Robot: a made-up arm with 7 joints. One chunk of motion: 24 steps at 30 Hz.
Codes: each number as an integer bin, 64 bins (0 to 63) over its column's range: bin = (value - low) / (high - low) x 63, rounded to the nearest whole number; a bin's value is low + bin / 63 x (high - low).
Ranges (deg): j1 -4.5..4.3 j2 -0.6..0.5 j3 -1..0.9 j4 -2.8..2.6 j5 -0.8..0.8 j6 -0.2..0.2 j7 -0.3..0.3
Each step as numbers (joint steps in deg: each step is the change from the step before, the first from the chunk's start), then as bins.
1 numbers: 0.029 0.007 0.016 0.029 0.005 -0.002 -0.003
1 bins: 32 35 34 33 32 31 31
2 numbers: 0.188 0.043 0.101 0.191 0.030 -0.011 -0.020
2 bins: 34 37 37 35 33 30 29
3 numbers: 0.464 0.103 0.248 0.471 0.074 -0.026 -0.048
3 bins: 36 40 41 38 34 27 26
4 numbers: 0.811 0.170 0.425 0.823 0.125 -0.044 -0.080
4 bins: 38 44 47 42 36 25 23
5 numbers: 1.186 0.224 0.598 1.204 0.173 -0.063 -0.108
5 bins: 41 47 53 47 38 22 20
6 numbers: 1.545 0.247 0.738 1.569 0.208 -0.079 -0.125
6 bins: 43 49 58 51 40 19 18
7 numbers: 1.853 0.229 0.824 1.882 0.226 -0.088 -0.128
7 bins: 45 47 60 55 40 18 18
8 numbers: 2.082 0.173 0.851 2.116 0.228 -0.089 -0.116
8 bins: 47 44 61 57 40 17 19
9 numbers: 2.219 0.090 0.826 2.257 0.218 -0.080 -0.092
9 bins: 48 40 61 59 40 19 22
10 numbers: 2.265 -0.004 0.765 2.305 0.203 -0.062 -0.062
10 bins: 48 34 59 60 39 22 25
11 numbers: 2.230 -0.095 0.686 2.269 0.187 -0.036 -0.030
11 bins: 48 29 56 59 39 26 28
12 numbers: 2.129 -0.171 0.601 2.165 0.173 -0.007 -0.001
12 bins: 47 25 53 58 38 30 31
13 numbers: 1.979 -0.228 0.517 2.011 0.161 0.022 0.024
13 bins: 46 21 50 56 38 35 34
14 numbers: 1.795 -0.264 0.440 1.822 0.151 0.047 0.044
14 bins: 45 19 48 54 37 39 36
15 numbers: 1.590 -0.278 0.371 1.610 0.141 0.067 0.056
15 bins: 44 18 45 51 37 42 37
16 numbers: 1.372 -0.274 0.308 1.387 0.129 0.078 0.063
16 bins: 42 19 43 49 37 44 38
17 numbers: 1.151 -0.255 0.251 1.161 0.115 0.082 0.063
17 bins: 40 20 41 46 36 44 38
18 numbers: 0.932 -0.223 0.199 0.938 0.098 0.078 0.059
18 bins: 39 22 40 44 35 44 38
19 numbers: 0.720 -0.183 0.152 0.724 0.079 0.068 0.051
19 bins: 37 24 38 41 35 42 37
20 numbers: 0.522 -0.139 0.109 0.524 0.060 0.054 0.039
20 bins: 36 26 37 39 34 40 36
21 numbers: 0.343 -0.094 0.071 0.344 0.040 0.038 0.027
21 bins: 35 29 36 37 33 37 34
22 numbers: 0.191 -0.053 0.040 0.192 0.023 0.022 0.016
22 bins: 34 31 34 35 32 35 33
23 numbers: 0.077 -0.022 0.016 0.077 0.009 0.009 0.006
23 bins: 33 33 34 34 32 33 32
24 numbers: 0.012 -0.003 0.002 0.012 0.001 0.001 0.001
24 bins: 32 34 33 33 32 32 32
